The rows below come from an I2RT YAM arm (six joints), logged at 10 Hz.
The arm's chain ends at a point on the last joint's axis. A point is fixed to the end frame.
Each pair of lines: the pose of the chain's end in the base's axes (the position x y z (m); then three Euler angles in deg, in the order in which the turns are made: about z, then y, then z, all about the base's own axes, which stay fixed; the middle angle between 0 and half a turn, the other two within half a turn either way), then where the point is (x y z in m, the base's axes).
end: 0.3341 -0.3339 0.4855 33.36 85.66 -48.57
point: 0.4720 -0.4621 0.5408
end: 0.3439 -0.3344 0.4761 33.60 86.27 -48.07
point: 0.4831 -0.4619 0.5295
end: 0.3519 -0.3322 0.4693 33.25 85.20 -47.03
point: 0.4929 -0.4563 0.5260
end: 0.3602 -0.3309 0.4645 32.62 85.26 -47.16
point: 0.5013 -0.4550 0.5208
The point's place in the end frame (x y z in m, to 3 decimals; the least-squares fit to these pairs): -0.024 0.038 0.191
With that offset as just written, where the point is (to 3 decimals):
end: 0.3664 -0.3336 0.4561 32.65 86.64 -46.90
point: 0.509 -0.458 0.508
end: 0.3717 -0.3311 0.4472 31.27 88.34 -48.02
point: 0.514 -0.459 0.493
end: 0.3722 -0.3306 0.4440 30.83 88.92 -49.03
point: 0.512 -0.461 0.488
